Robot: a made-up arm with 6 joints.
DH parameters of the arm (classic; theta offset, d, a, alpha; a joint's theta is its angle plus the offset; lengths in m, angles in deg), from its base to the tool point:
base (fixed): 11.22 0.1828 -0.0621 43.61
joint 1: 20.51 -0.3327 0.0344 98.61
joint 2: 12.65 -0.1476 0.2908 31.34
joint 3: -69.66 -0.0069 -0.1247 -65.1
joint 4: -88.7 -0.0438 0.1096 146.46
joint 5: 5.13 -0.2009 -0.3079 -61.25
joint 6: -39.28 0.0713 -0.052 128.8
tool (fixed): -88.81 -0.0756 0 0
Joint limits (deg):
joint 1: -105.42..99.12
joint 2: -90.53..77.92
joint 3: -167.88..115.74
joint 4: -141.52..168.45
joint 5: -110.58..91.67
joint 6: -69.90..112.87
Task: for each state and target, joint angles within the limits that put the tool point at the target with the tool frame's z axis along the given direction. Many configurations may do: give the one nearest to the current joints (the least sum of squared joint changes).
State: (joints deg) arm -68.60 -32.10 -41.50 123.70 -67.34 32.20
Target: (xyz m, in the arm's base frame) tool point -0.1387 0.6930 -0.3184 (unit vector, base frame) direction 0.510 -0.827 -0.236
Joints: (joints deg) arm -37.44 -69.62 -54.77 133.63 -77.07 56.88
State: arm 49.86 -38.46 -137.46 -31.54 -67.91 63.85
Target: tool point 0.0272 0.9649 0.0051 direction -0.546 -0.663 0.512
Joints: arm 33.08 -20.01 -124.96 -10.64 -98.96 92.29
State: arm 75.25 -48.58 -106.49 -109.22 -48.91 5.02
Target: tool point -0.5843 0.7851 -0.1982 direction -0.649 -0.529 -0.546
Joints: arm 92.96 -53.56 -86.00 -56.04 -83.50 -33.68
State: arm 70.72 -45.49 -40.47 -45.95 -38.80 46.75
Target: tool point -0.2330 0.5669 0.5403 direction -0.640 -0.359 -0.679
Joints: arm 68.04 -13.82 -19.14 -55.83 -47.41 45.16
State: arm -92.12 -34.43 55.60 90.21 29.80 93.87
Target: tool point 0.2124 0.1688 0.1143 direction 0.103 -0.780 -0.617
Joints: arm -105.42 -0.96 87.80 54.67 19.54 101.01
